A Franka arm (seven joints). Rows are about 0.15 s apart.
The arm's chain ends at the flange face. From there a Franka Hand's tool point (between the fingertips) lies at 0.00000 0.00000 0.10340 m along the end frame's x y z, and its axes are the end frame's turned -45 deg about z.
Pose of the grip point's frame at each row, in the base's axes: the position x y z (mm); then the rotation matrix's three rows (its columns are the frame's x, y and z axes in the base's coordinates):
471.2 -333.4 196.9; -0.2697 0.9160 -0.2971; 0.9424 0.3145 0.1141; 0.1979 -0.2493 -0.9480
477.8 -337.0 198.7; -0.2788 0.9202 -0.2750; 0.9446 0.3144 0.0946; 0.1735 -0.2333 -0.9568
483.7 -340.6 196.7; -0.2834 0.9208 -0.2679; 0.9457 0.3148 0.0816; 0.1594 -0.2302 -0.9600
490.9 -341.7 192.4; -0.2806 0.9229 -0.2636; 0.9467 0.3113 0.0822; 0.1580 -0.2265 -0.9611
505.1 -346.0 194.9; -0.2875 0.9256 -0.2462; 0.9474 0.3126 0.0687; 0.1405 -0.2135 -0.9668
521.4 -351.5 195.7; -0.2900 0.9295 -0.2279; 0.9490 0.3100 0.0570; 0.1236 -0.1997 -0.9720
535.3 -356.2 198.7; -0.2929 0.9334 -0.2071; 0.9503 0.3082 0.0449; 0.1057 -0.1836 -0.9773
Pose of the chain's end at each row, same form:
501.9 -345.2 294.9; 0.4570 0.8384 -0.2971; 0.8888 -0.4440 0.1141; -0.0363 -0.3162 -0.9480
506.2 -346.8 297.6; 0.4535 0.8478 -0.2750; 0.8902 -0.4456 0.0946; -0.0423 -0.2877 -0.9568
511.4 -349.0 296.0; 0.4507 0.8515 -0.2679; 0.8913 -0.4461 0.0816; -0.0501 -0.2755 -0.9600
518.2 -350.2 291.8; 0.4542 0.8510 -0.2636; 0.8895 -0.4493 0.0822; -0.0484 -0.2719 -0.9611
530.6 -353.1 294.9; 0.4512 0.8578 -0.2462; 0.8910 -0.4489 0.0687; -0.0516 -0.2503 -0.9668
545.0 -357.4 296.2; 0.4522 0.8623 -0.2279; 0.8902 -0.4518 0.0570; -0.0538 -0.2286 -0.9720
556.7 -360.8 299.8; 0.4529 0.8671 -0.2071; 0.8899 -0.4540 0.0449; -0.0551 -0.2046 -0.9773

